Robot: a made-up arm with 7 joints.
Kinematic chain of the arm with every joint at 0, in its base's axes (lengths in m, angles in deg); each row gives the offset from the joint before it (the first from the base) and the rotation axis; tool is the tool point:
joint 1: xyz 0 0 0.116 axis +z
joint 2: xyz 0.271 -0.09 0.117 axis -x
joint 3: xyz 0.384 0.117 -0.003 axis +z
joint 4: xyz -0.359 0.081 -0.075 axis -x
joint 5: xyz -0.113 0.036 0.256 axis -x
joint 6: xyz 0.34 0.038 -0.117 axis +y
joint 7: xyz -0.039 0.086 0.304 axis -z
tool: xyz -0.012 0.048 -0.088
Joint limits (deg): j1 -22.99..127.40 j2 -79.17..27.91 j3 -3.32..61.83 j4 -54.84..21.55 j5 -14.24..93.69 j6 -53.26..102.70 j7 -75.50..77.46
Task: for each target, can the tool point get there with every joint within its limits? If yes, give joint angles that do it. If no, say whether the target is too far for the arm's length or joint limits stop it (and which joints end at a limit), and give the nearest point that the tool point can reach.
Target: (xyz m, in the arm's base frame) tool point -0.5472 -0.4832 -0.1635
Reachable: no: joint limits stop it (at a limit: joint 1, joint 2, joint 4, joint 5, joint 6) | nearest point -0.5012 0.0188 0.0796 | short by 0.560 m
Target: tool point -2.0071 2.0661 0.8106
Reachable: no: too far | nearest point -0.5855 0.6027 0.4306 | short by 2.075 m
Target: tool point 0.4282 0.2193 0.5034
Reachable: yes | joints 26.28 -4.50 40.80 -37.76 35.28 16.81 -16.74
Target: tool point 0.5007 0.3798 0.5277
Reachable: yes | joints 42.59 -19.37 43.21 -46.25 19.10 49.69 -29.80
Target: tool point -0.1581 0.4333 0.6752
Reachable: yes | joints 110.88 -45.41 24.90 9.26 -0.05 37.61 -55.60
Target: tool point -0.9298 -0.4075 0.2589
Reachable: no: joint limits stop it (at a limit: joint 1, joint 3, joint 4, joint 5) | nearest point -0.6099 0.0432 0.2462 | short by 0.553 m
